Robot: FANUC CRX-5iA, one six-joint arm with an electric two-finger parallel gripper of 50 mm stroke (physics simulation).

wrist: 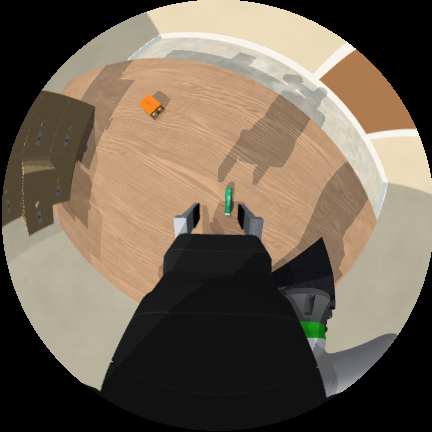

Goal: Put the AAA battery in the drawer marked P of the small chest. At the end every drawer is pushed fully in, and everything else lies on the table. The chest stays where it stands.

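Frame: origin at the arm's base, x ahead, y left, z up, level; metres.
Where they show: gripper, fingertip midpoint: (218, 210); arm's base, link origin: (297, 303).
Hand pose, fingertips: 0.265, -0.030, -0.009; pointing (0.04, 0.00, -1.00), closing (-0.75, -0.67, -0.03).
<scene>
Each offset is from my fingertips to the centre of the thing, as dx, dy, dz. "spot": to the spot under its first point. Level surfaces: height alone.
The green AAA battery @[-0.005, -0.015, -0.039] (228, 201) lies on its side on the wooden table, a little beyond the fingertips and nearer the right finger in the view. My gripper (218, 210) is open and empty, with its fingers above the table and apart from the battery. The small chest (74, 130) of dark wood stands at the left of the view. One of its drawers @[spot: +0.280, +0.198, +0.099] (39, 200) stands out from the front. Small label plates show on the drawer fronts, but their letters are too small to read.
An orange block-shaped 9V battery @[+0.220, -0.055, -0.035] (151, 105) lies on the wooden table @[dz -0.044] (150, 165) at the upper left, to the right of the chest. Shadows of the arm fall on the table. A grey arm link with a green band (313, 330) shows at the lower right.
</scene>
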